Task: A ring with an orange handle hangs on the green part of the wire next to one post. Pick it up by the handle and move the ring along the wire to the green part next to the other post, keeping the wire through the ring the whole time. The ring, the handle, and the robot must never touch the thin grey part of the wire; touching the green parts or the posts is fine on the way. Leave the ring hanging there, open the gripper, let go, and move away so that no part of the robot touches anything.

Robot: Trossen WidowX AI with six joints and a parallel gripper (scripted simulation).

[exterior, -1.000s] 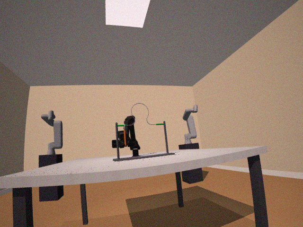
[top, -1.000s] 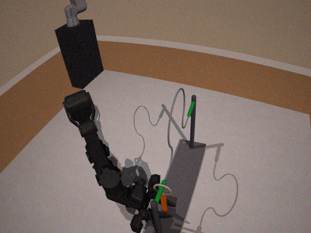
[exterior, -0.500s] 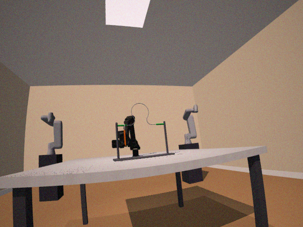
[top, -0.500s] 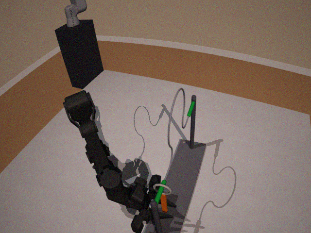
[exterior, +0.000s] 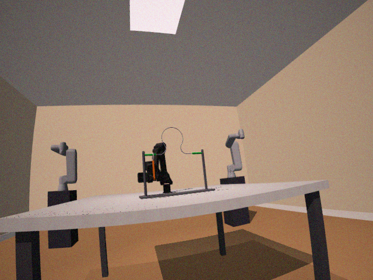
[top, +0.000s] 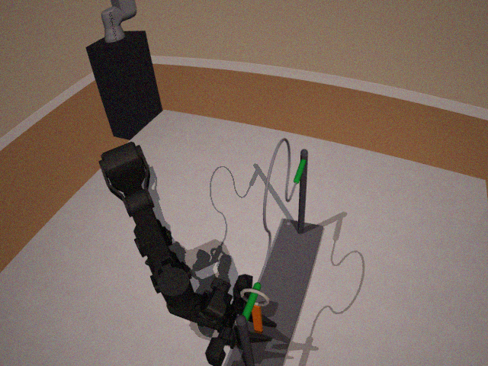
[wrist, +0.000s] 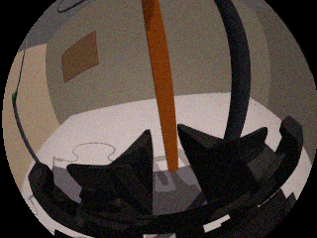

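My gripper tip is 90 mm below the ring with orange handle and 30 mm past it.
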